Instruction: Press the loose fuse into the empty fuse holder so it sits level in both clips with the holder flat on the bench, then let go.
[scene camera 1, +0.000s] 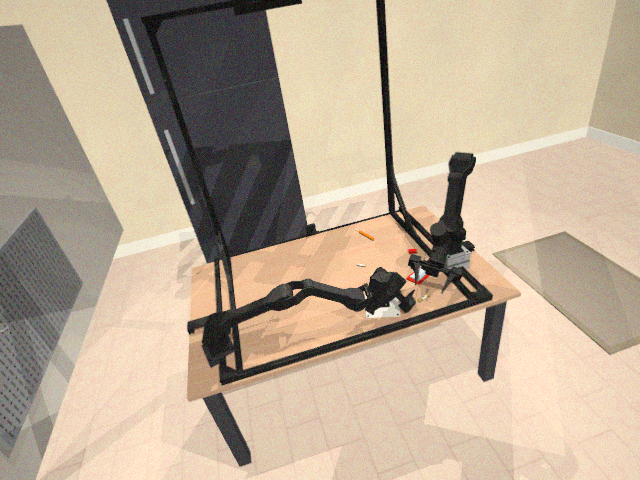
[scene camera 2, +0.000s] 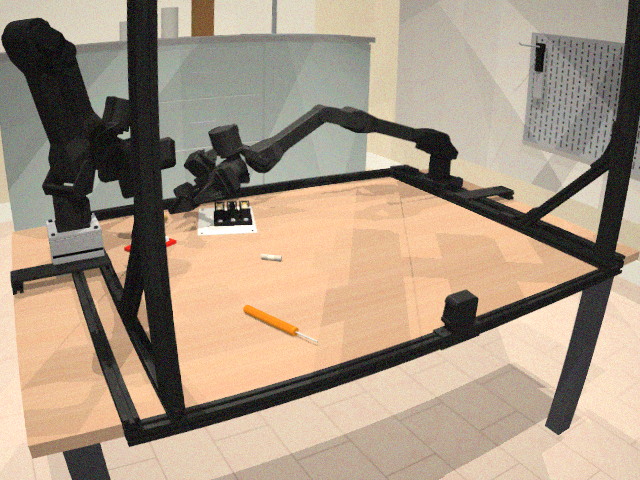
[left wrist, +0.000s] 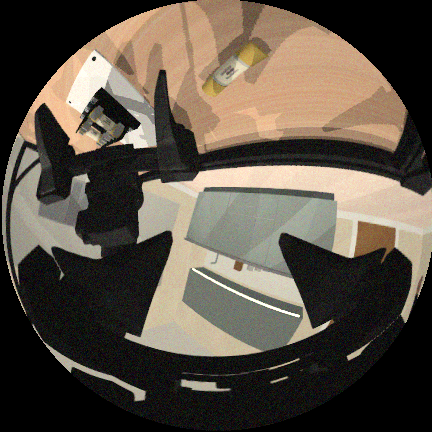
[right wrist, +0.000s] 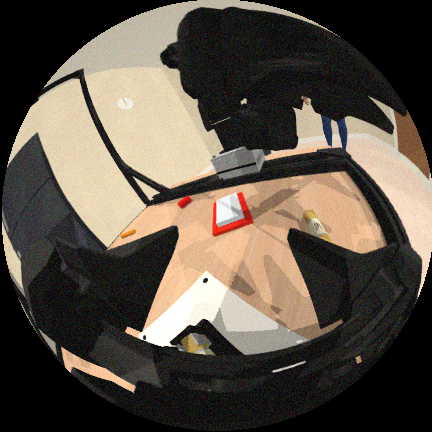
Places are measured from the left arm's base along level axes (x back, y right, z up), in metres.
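Pixels of known places: left gripper, fingertip midpoint: (scene camera 1: 428, 289) (left wrist: 227, 237); right gripper, fingertip midpoint: (scene camera 1: 405, 281) (scene camera 2: 181, 207) (right wrist: 234, 232); left arm's base, origin of the base link: (scene camera 1: 452, 249) (scene camera 2: 72, 224) (right wrist: 235, 146); right arm's base, origin of the base link: (scene camera 1: 218, 347) (scene camera 2: 439, 177).
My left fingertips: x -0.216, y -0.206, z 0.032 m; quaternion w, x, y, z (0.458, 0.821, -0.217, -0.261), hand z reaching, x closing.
For each thing: its middle in the pictures, then the offset to it from my left fingertips. "spot": a spot on its surface instead.
- loose fuse, body centre: (left wrist: 230, 69) (right wrist: 316, 229) (scene camera 1: 423, 297) dx +0.016, dy +0.067, dz -0.102 m
- black fuse holder, body centre: (right wrist: 206, 374) (left wrist: 106, 121) (scene camera 2: 225, 212) (scene camera 1: 381, 297) dx -0.130, dy +0.120, dz -0.091 m
- white plate, surface spot: (right wrist: 195, 300) (scene camera 2: 212, 230) spot: dx -0.079, dy +0.173, dz -0.107 m
- red tray, surface spot: (right wrist: 218, 230) (scene camera 2: 172, 239) spot: dx +0.016, dy +0.190, dz -0.103 m
- small red block, body centre: (right wrist: 184, 201) (scene camera 1: 412, 251) dx +0.110, dy +0.349, dz -0.100 m
- small white cylinder, body centre: (scene camera 2: 271, 257) (scene camera 1: 361, 265) dx -0.127, dy +0.358, dz -0.104 m
- orange-handled screwdriver, body centre: (scene camera 2: 280, 324) (scene camera 1: 363, 233) dx -0.031, dy +0.585, dz -0.102 m
The loose fuse (scene camera 1: 423, 298) (left wrist: 234, 70) (right wrist: 316, 225), with yellow caps and a pale label, lies on the bench near the left arm. The black fuse holder (scene camera 2: 232, 217) (left wrist: 121, 116) stands on a white plate (scene camera 2: 206, 227) (left wrist: 82, 85) (right wrist: 195, 300). In scene camera 2 yellow shows in its two outer bays and the middle bay looks dark; fine detail is unclear. My left gripper (scene camera 1: 430, 287) (left wrist: 227, 237) is open and empty above the bench near the loose fuse. My right gripper (left wrist: 88, 79) (right wrist: 234, 232) is open and empty above the plate, partly hiding the holder.
A red tray (scene camera 2: 172, 242) (right wrist: 218, 230) with a pale block lies near the left arm's base, with a small red block (scene camera 1: 412, 251) (right wrist: 185, 202) close by. A small white cylinder (scene camera 1: 360, 265) (scene camera 2: 271, 257) and an orange-handled screwdriver (scene camera 1: 366, 235) (scene camera 2: 269, 320) lie farther off. Black frame rails border the bench.
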